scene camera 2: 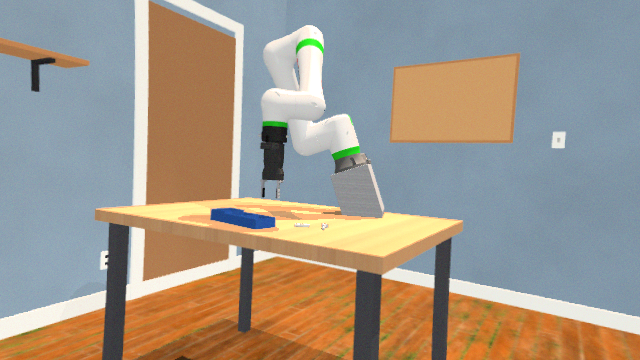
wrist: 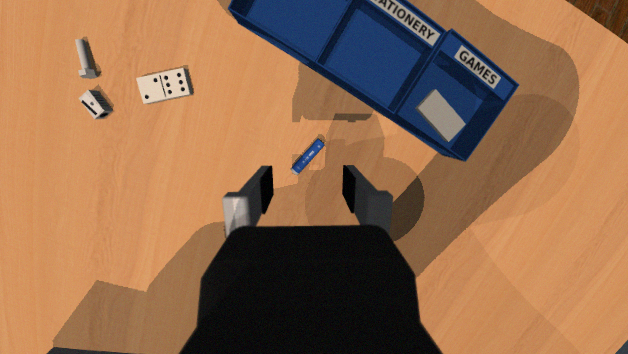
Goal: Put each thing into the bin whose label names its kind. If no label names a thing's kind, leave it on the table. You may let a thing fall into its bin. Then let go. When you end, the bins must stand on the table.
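Pixels of known places: gripper, fingertip midpoint: (scene camera 2: 270,197) (wrist: 307,179); arm's base, origin of the base link: (scene camera 2: 351,169).
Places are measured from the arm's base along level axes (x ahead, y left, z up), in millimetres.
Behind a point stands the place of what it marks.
Observation:
My gripper (scene camera 2: 270,189) {x 446, y -90, z -114 mm} (wrist: 307,179) {x 446, y -90, z -114 mm} is open and empty, above the table (scene camera 2: 420,230) {x 214, y 401, z -197 mm} (wrist: 40,200) {x 279, y 195, z -197 mm}. In the wrist view a small blue cylinder, seemingly a battery (wrist: 307,157) {x 449, y -88, z -187 mm}, lies on the table just beyond the fingertips. A white domino (wrist: 164,85) {x 464, y 70, z -190 mm} with black dots, a grey bolt (wrist: 85,58) {x 461, y 154, z -190 mm} and a metal pencil sharpener (wrist: 95,104) {x 421, y 132, z -186 mm} lie at the upper left. The blue bin block (scene camera 2: 242,218) {x 617, y -59, z -171 mm} (wrist: 395,112) {x 521, y -145, z -165 mm} stands on the table. Its labels STATIONERY (wrist: 407,20) {x 596, y -122, z -169 mm} and GAMES (wrist: 478,67) {x 587, y -197, z -162 mm} show; the third compartment's label is out of view. A pale block, a domino (wrist: 441,115) {x 541, y -197, z -183 mm}, lies inside the GAMES compartment.
The arm's grey base block (scene camera 2: 357,192) {x 64, y 71, z -95 mm} stands at the table's back right. The table's edge and the wooden floor show at the upper right of the wrist view. Shadows of the arm fall over the table and beside the bins.

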